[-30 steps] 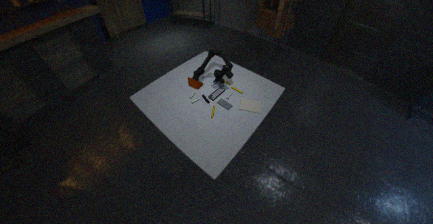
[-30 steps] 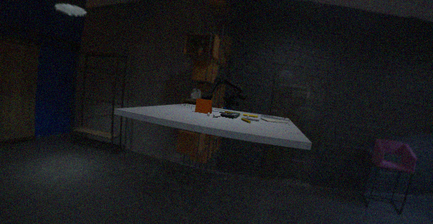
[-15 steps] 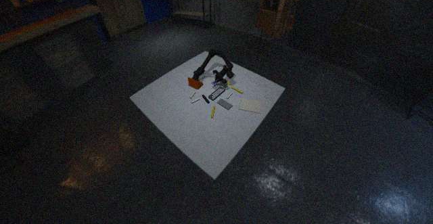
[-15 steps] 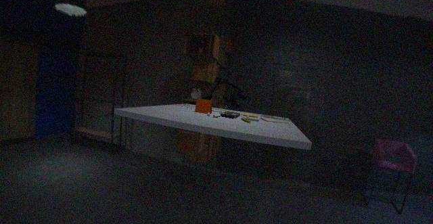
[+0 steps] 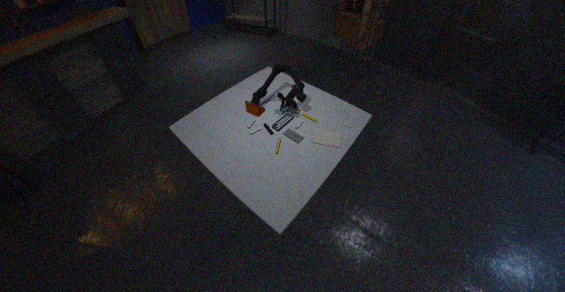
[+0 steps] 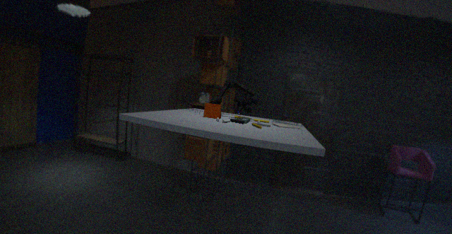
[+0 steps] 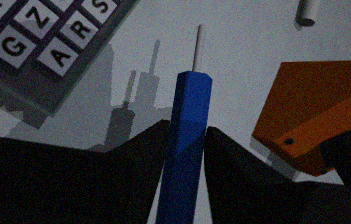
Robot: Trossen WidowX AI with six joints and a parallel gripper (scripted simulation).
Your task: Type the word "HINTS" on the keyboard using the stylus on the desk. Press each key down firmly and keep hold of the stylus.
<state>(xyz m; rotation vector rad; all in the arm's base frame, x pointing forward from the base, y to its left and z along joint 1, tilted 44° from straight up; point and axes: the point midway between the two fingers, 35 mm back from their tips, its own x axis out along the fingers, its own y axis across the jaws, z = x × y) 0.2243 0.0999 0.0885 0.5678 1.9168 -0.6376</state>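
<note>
The blue stylus lies 10 mm ahead of my gripper tip and 10 mm to the right of it. The rest, counted from my gripper tip: grey slab 240 mm ahead, 120 mm to the right, 60 mm below; then grey stylus tip 20 mm ahead, 40 mm to the right, 10 mm below; then dark stick 50 mm ahead, 210 mm to the right, 60 mm below.
</note>
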